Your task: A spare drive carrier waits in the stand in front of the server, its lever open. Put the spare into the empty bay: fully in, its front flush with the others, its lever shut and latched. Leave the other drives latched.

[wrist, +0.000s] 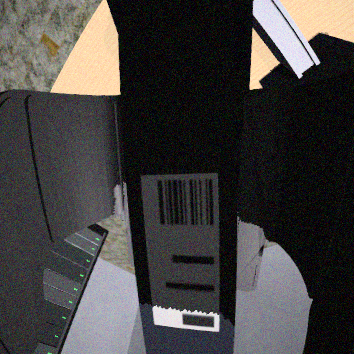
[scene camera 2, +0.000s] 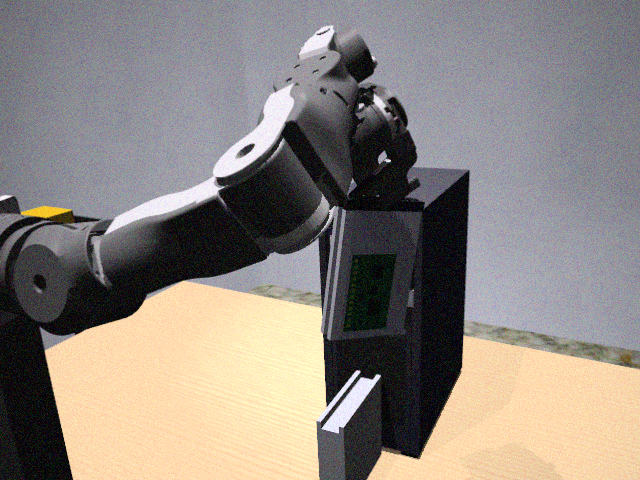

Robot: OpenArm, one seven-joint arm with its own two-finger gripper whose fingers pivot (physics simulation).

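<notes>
The spare drive carrier (scene camera 2: 382,232) (wrist: 180,240) is held upright and slightly tilted in front of the server (scene camera 2: 443,268). A green circuit board shows on its side in the scene view, and a barcode label in the wrist view. My gripper (scene camera 2: 385,197) (wrist: 197,186) is shut on the carrier's upper part. The stand (scene camera 2: 361,428) (wrist: 287,40) is on the table below the carrier, with no carrier in its slot. The latched drives (wrist: 70,290) with green lights show at lower left in the wrist view. The empty bay and the carrier's lever cannot be made out.
The server stands on the wooden table (scene camera 2: 206,372) directly behind the carrier and stand. My arm reaches across from the left, above the table. A yellow block (scene camera 2: 49,212) shows beside the arm's base at far left.
</notes>
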